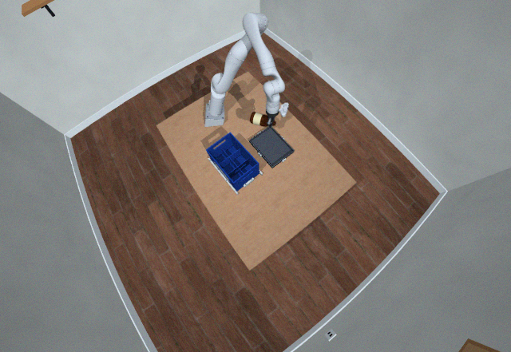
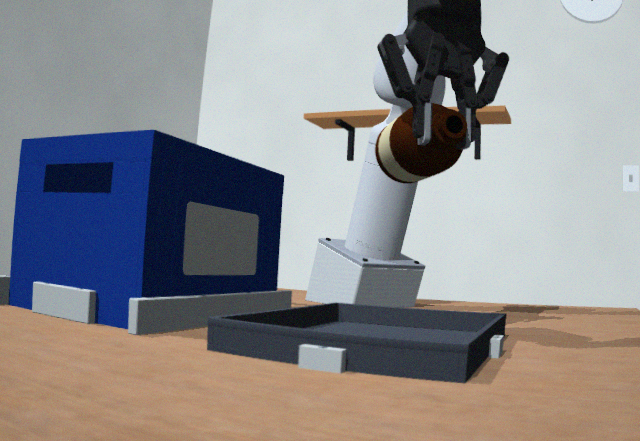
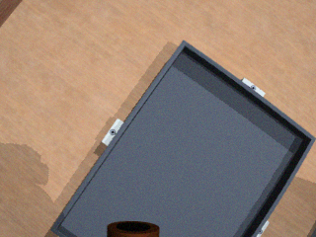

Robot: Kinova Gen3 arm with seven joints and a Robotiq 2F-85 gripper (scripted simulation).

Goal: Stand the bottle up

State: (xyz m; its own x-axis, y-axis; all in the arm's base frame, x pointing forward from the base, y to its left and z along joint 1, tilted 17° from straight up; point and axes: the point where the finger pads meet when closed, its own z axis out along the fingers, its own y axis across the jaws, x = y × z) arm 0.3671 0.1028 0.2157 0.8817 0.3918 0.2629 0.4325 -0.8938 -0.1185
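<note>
Right now my hand is 40 mm past the brown bottle and 20 mm to the left of it. The rest, counted from my hand: blue crate (20 mm behind, 320 mm to the right, 120 mm below); then tray (50 mm ahead, 40 mm to the right, 190 mm below).
</note>
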